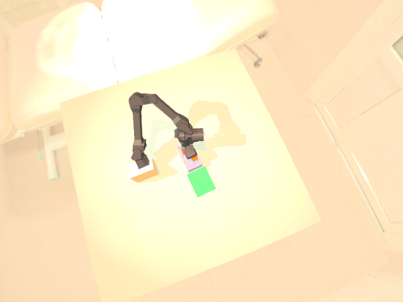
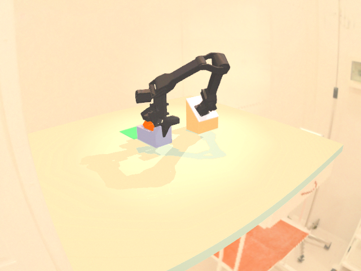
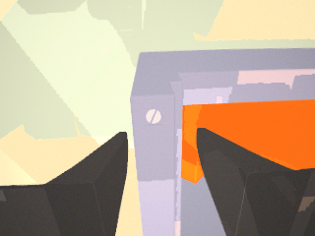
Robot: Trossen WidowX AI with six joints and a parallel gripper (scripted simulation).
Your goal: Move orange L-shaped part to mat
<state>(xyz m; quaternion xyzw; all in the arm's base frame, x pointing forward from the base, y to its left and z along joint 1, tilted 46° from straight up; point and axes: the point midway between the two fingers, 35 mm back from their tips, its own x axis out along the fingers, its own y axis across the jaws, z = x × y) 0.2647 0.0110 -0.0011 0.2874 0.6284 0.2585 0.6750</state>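
Right now my gripper tip is 40 mm to the left of the orange L-shaped part. Also, from my gripper tip: green mat (220 mm to the right, 60 mm below, 10 mm behind).
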